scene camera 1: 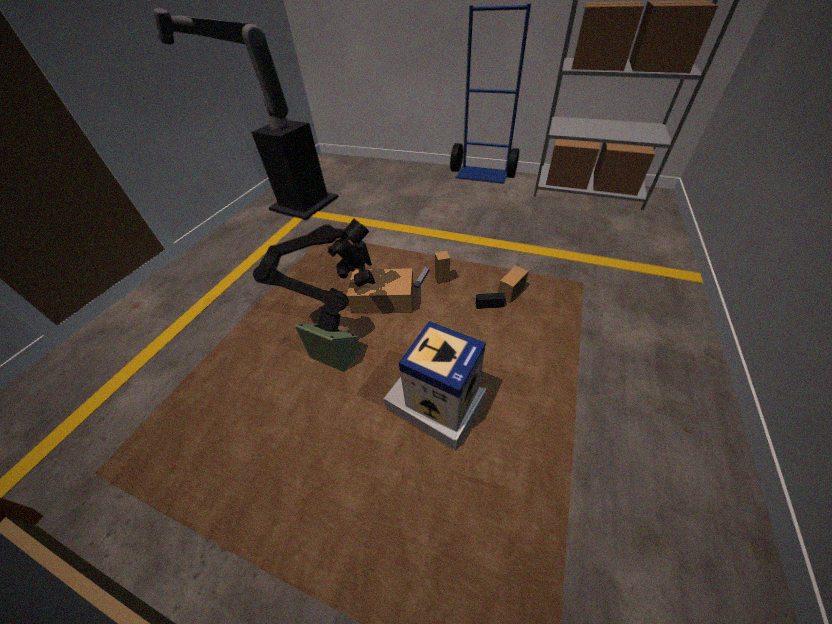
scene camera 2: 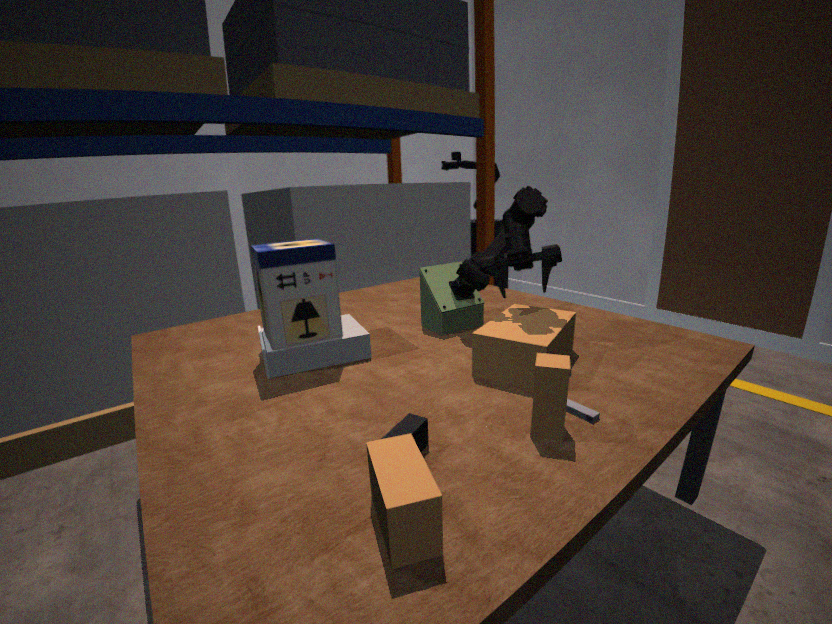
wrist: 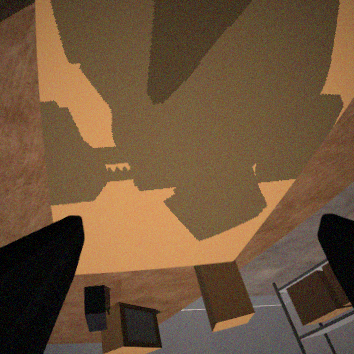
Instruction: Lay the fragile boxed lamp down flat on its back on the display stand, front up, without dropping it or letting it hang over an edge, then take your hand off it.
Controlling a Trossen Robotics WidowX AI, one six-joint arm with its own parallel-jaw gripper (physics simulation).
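Places are measured from the arm's base along level axes (x ahead, y left, z up), in centimetres.
Where they show: gripper, between the fingertips: [scene camera 1: 372,274] [scene camera 2: 524,295] [wrist: 203,226]; arm's base, origin of its link: [scene camera 1: 326,328] [scene camera 2: 461,290].
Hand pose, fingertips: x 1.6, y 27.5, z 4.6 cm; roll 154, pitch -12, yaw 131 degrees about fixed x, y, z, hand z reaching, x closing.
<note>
Each offset is from my fingertips to the top centre of the thing.
The boxed lamp [scene camera 1: 440,396] [scene camera 2: 302,288], a grey box with a blue top band and lamp pictures, stands upright on the light grey display stand [scene camera 1: 395,397] [scene camera 2: 319,357]. It stands close to the stand's side nearest scene camera 2, with bare stand top showing beside it. Its pictured lamps are upright. My gripper [scene camera 1: 356,268] [scene camera 2: 524,292] [wrist: 203,226] is open and empty. It hangs above a large cardboard block, well away from the boxed lamp. The boxed lamp and the stand do not show in the wrist view.
The large cardboard block {dx +1.0, dy +2.7, dz -5.6 cm} [scene camera 1: 396,300] [scene camera 2: 504,359] [wrist: 150,240] lies below my gripper. Beyond are a small upright block {dx +17.7, dy +25.3, dz -2.6 cm} [scene camera 1: 441,268] [scene camera 2: 551,403], a grey bar {dx +9.1, dy +21.7, dz -14.4 cm} [scene camera 1: 421,277] [scene camera 2: 583,411], a black block {dx +42.1, dy +18.9, dz -10.6 cm} [scene camera 1: 490,300] and another cardboard block {dx +47.4, dy +30.2, dz -6.7 cm} [scene camera 1: 514,282] [scene camera 2: 409,497]. A green wedge [scene camera 1: 329,349] [scene camera 2: 450,319] stands at the arm's base.
</note>
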